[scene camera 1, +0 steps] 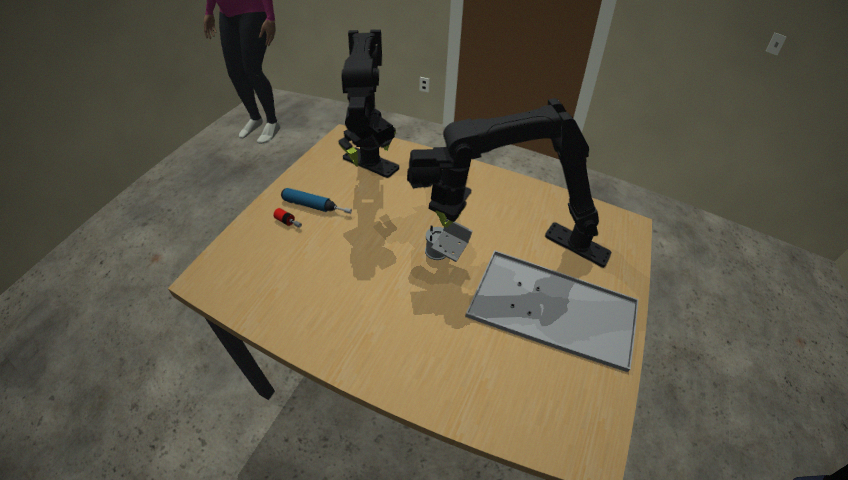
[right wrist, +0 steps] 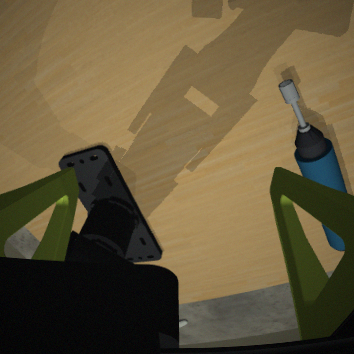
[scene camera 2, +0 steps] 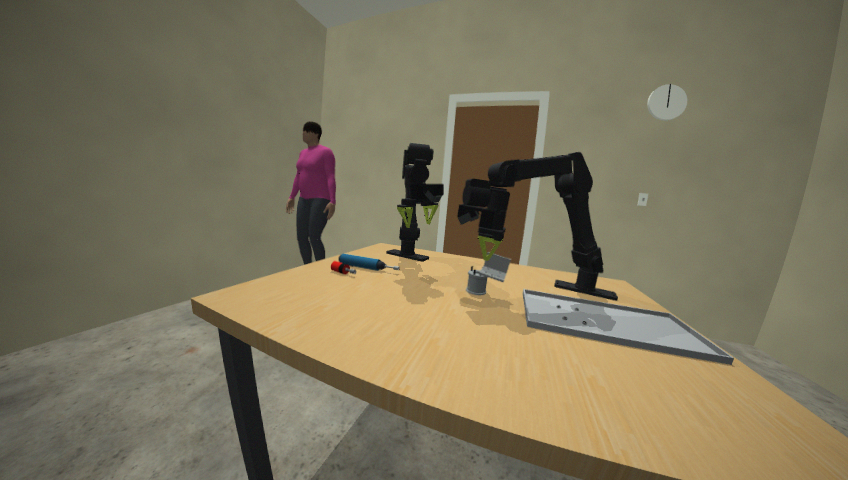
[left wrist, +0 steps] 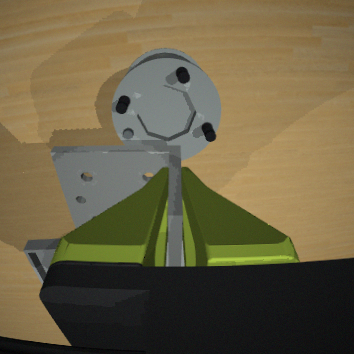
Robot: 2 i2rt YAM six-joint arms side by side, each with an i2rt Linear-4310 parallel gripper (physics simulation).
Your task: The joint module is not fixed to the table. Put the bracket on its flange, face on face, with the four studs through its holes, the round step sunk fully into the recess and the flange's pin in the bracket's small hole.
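Where they show: left gripper, fingertip midpoint: [scene camera 1: 445, 225] [scene camera 2: 486, 260] [left wrist: 174, 178]; right gripper, fingertip midpoint: [scene camera 1: 371, 157] [right wrist: 173, 178] [scene camera 2: 418, 225]; left arm's base, origin of the base link: [scene camera 1: 578, 245] [scene camera 2: 584, 290]; right arm's base, origin of the base link: [scene camera 1: 370, 163] [right wrist: 115, 210] [scene camera 2: 407, 255].
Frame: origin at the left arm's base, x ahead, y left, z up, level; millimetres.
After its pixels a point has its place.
The grey joint module [scene camera 1: 436, 248] [scene camera 2: 476, 284] @[z 32, x 297, y -305 mm] [left wrist: 155, 107] @[z 54, x 276, y -313 mm] stands upright on the table, flange up. Three dark studs, a small pin and a central recess show in the left wrist view; the fourth stud is hidden. My left gripper [scene camera 1: 445, 222] @[z 103, x 264, y -296 mm] [scene camera 2: 488, 258] @[z 103, x 264, y -296 mm] [left wrist: 174, 178] @[z 103, x 264, y -296 mm] is shut on the upright wall of the grey L-shaped bracket [scene camera 1: 453, 244] @[z 77, x 285, y -256 mm] [scene camera 2: 498, 268] @[z 84, x 261, y -256 mm] [left wrist: 115, 167] @[z 81, x 294, y -286 mm]. The bracket's holed plate lies to one side of the flange, its edge overlapping the flange's rim in the left wrist view; contact cannot be told. My right gripper [scene camera 1: 370, 151] @[z 167, x 229, y -569 mm] [scene camera 2: 418, 224] @[z 167, x 229, y -569 mm] [right wrist: 173, 178] @[z 167, x 229, y -569 mm] is open and empty, away from both.
A grey tray [scene camera 1: 601, 327] @[z 4, x 230, y 163 mm] [scene camera 2: 672, 334] @[z 4, x 227, y 190 mm] with several small dark nuts lies at the right. A blue screwdriver-like tool [scene camera 1: 305, 199] @[z 35, x 368, y -716 mm] [scene camera 2: 358, 261] @[z 27, x 374, y -720 mm] [right wrist: 322, 167] @[z 41, x 339, y -668 mm] and a short red one [scene camera 1: 283, 215] @[z 34, x 454, y -719 mm] [scene camera 2: 339, 267] @[z 24, x 462, y -715 mm] lie at the left.
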